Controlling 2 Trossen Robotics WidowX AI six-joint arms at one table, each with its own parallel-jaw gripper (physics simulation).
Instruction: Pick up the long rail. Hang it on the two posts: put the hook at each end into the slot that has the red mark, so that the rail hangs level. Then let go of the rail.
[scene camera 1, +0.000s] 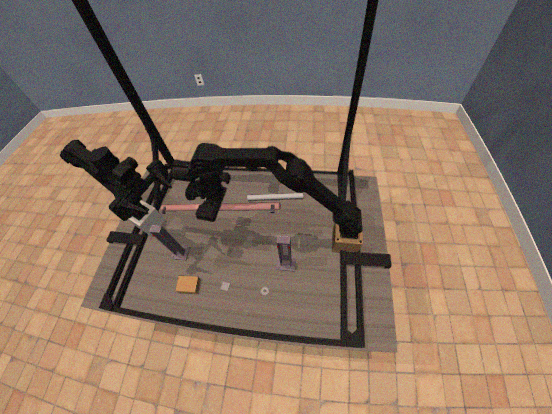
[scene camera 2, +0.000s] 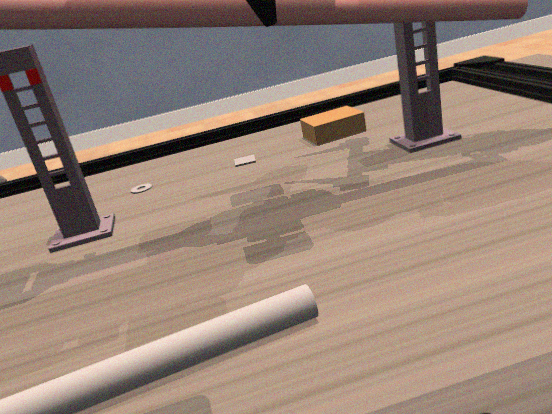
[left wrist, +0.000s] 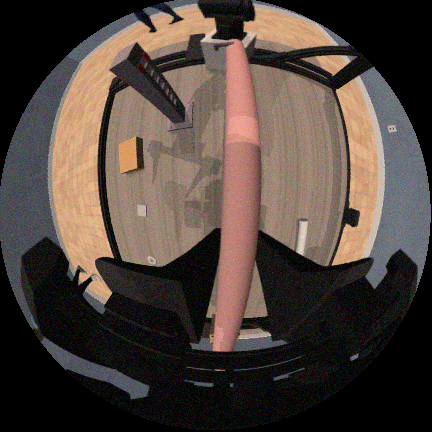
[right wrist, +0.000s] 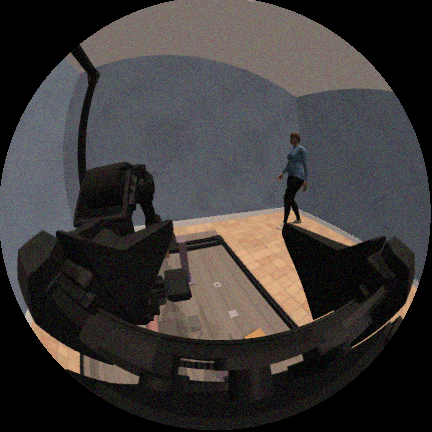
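Where they show: left gripper, fingertip midpoint: (scene camera 1: 217, 208) (scene camera 2: 268, 24) (left wrist: 236, 234); right gripper, fingertip midpoint: (scene camera 1: 159, 199) (right wrist: 229, 227); left arm's base at its link origin: (scene camera 1: 349, 230); right arm's base at its link origin: (left wrist: 229, 34).
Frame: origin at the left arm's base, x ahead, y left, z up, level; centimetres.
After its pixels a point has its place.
Observation:
The long pink rail (scene camera 1: 245, 206) @[y 2.4, x 36.2, z 14.2 cm] (scene camera 2: 125, 16) @[y 0.6, x 35.3, z 13.1 cm] (left wrist: 241, 190) @[y 1.8, x 50.8, z 11.6 cm] is held above the table, behind both posts in scene camera 1, with a small dark hook near each end. My left gripper (scene camera 1: 212, 206) @[y 1.7, x 47.4, z 9.8 cm] (left wrist: 236, 234) @[y 1.7, x 47.4, z 9.8 cm] is shut on it near its middle. One grey post (scene camera 1: 169, 241) @[y 14.4, x 64.6, z 4.4 cm] (scene camera 2: 420, 117) @[y 12.2, x 65.7, z -5.8 cm] (left wrist: 150, 90) @[y 13.1, x 64.6, z 4.8 cm] stands at the left in scene camera 1, the other post (scene camera 1: 285, 261) (scene camera 2: 77, 212) @[y 10.6, x 22.8, z -6.1 cm] (right wrist: 184, 257) @[y 12.3, x 24.3, z 5.3 cm] nearer the right. Red marks show at the top slot of each. Both hooks are apart from the posts. My right gripper (scene camera 1: 157, 198) @[y 14.0, x 53.6, z 32.2 cm] (right wrist: 229, 227) @[y 14.0, x 53.6, z 32.2 cm] is open and empty, raised at the left.
A white rod (scene camera 1: 275, 197) @[y -17.3, x 30.8, z -7.4 cm] (scene camera 2: 200, 345) @[y -18.7, x 35.3, z -7.5 cm] (left wrist: 302, 235) @[y -16.5, x 39.9, z -7.0 cm] lies at the back. An orange block (scene camera 1: 187, 284) @[y 26.3, x 57.6, z -6.4 cm] (scene camera 2: 332, 125) @[y 23.0, x 57.2, z -7.0 cm] (left wrist: 131, 155) @[y 24.4, x 57.5, z -6.4 cm], a white square (scene camera 1: 225, 286) @[y 24.1, x 43.7, z -9.1 cm] (scene camera 2: 245, 160) @[y 23.6, x 43.8, z -9.1 cm] and a white ring (scene camera 1: 261, 291) @[y 23.9, x 29.8, z -9.2 cm] (scene camera 2: 135, 190) @[y 22.9, x 27.8, z -9.1 cm] lie in front of the posts. A person (right wrist: 297, 165) stands beyond the table.

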